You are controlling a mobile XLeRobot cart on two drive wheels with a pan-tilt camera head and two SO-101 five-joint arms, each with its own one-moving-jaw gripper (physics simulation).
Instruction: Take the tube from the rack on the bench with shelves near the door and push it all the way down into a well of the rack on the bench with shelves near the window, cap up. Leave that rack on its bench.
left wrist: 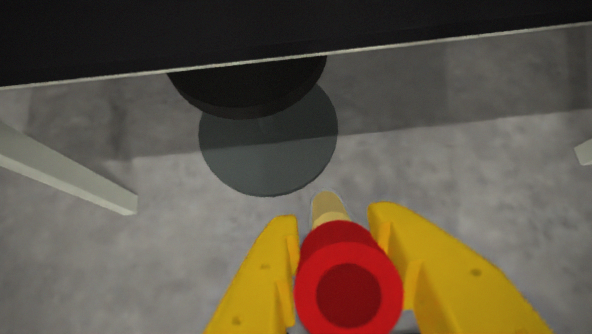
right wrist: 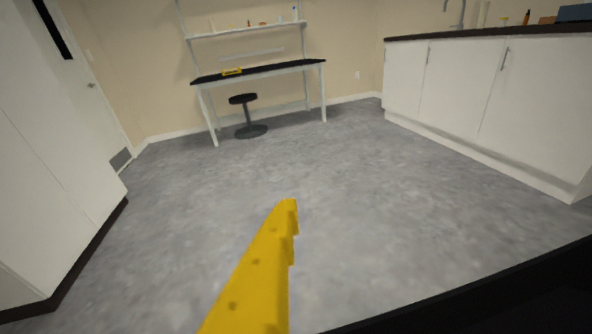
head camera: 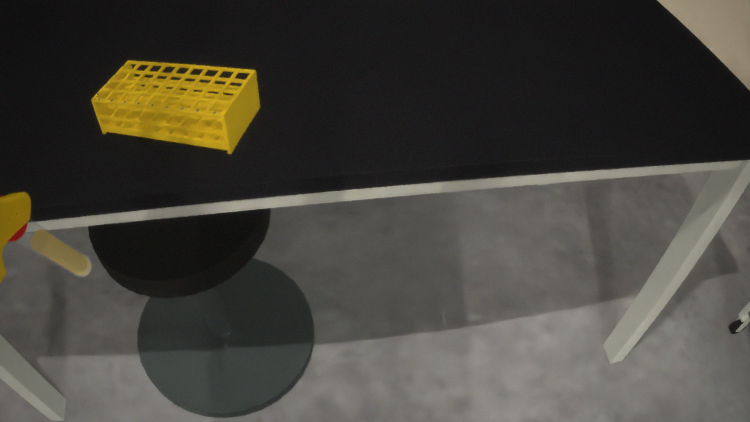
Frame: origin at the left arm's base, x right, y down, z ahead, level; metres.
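Seen in the pictures: left hand at its tool point: [left wrist: 298,236]; right hand at its tool point: [right wrist: 296,211].
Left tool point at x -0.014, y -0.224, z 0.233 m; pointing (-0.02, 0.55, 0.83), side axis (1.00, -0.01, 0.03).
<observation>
Offsets run from my left tool point to a thing's top centre. "spot": to the spot under its first point. Level surfaces: height alone.
My left gripper [head camera: 19,209] [left wrist: 334,212] is shut on the tube @(dx +0.010, dy -0.011, dz +0.009 m) [head camera: 60,253] [left wrist: 327,202], with its jaws at the red cap @(spot: dx +0.016, dy +0.009, dz -0.012 m) [head camera: 18,232] [left wrist: 348,295]. The cap is toward the left wrist camera and the pale-yellow body points away. In the head view the tube slants down to the right, past the bench's front edge. A yellow rack @(spot: dx +0.088, dy +0.208, dz +0.333 m) [head camera: 242,112] stands upright on the black bench top @(dy +0.236 m) [head camera: 419,94], up and to the right of the left gripper. My right gripper [right wrist: 288,210] is fully open, with one jaw in view. Another yellow rack [right wrist: 231,71] stands on a distant shelved bench @(dy +0.256 m) [right wrist: 280,68].
A black stool seat @(dx -0.098, dy +0.515, dz +0.500 m) [head camera: 178,262] [left wrist: 245,95] and its round base @(dx -0.098, dy +0.968, dz +0.500 m) [head camera: 225,362] [left wrist: 270,165] are under the near bench's front edge. Bench legs [head camera: 676,267] [left wrist: 65,175] stand at the sides. The right wrist view shows a door [right wrist: 75,75], white cabinets [right wrist: 450,90] and a distant stool [right wrist: 243,98].
</observation>
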